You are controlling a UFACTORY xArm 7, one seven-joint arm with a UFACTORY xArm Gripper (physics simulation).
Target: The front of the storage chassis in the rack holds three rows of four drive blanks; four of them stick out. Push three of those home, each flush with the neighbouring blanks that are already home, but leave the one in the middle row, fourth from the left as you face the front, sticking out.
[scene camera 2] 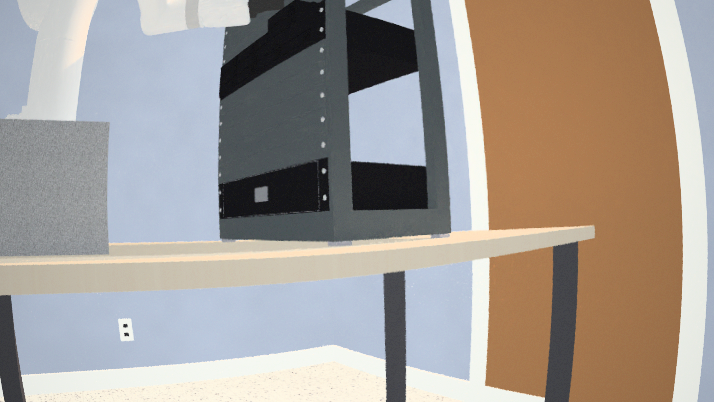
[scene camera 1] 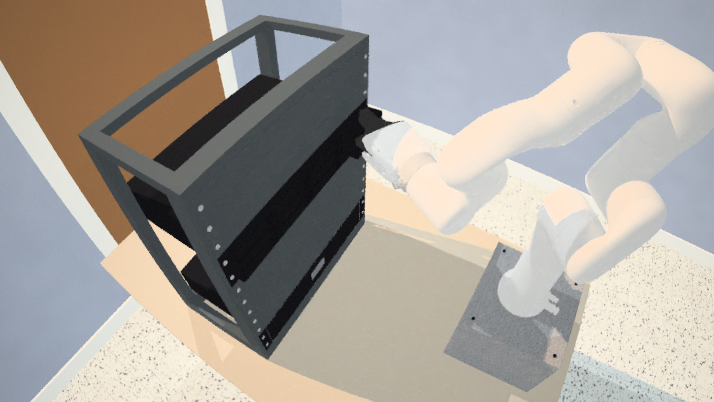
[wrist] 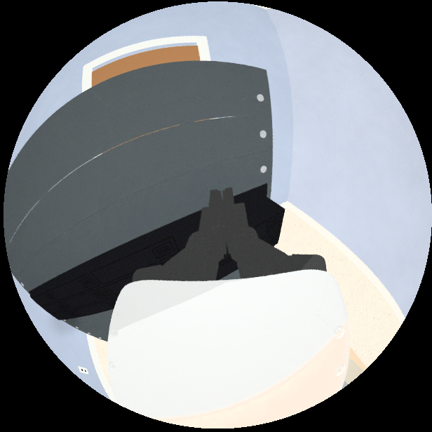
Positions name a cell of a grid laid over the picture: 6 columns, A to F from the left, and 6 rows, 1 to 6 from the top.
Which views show the grey rack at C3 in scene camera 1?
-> Scene camera 2, scene camera 1 and the wrist view: all of them.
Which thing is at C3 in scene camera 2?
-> A grey rack.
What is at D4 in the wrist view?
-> My gripper.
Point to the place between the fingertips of my gripper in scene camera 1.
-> At D2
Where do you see a grey rack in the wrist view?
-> B3
